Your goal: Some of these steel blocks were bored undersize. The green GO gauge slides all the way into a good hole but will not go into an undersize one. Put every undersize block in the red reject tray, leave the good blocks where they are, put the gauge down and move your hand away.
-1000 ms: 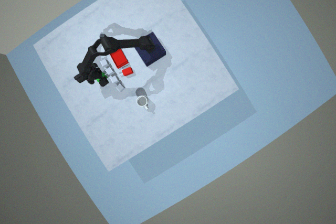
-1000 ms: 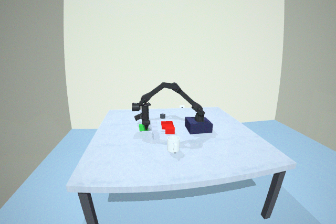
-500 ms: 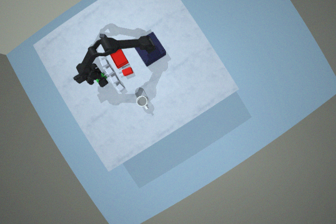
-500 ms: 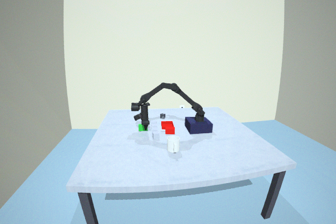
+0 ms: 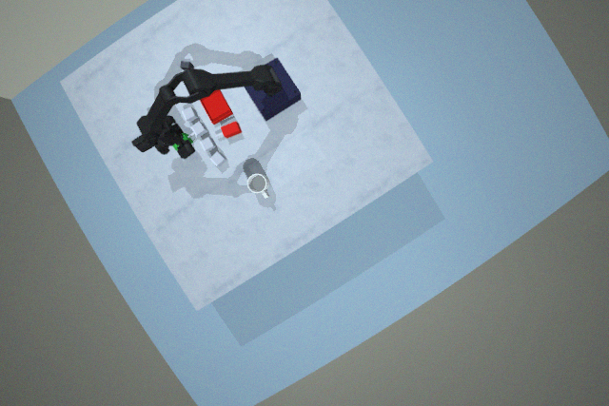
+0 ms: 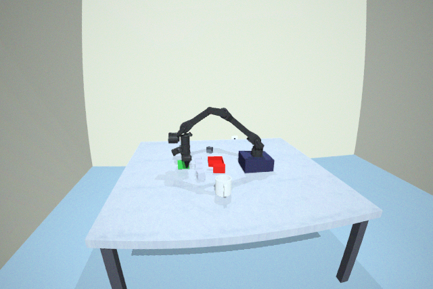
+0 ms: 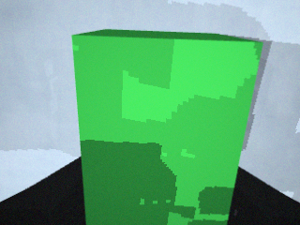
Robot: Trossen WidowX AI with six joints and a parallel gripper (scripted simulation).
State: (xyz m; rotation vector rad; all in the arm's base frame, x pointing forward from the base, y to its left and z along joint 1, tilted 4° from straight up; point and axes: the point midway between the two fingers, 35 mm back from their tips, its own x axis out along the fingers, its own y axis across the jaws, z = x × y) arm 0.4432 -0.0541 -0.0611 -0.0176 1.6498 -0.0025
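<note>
Now: gripper tip 20 mm below the green GO gauge and 10 mm past it. Also, from my gripper tip: red reject tray 200 mm behind, 50 mm to the right; then red block 170 mm behind, 80 mm to the left, 10 mm above; then grey cube 280 mm to the right, 190 mm behind, 10 mm above.
</note>
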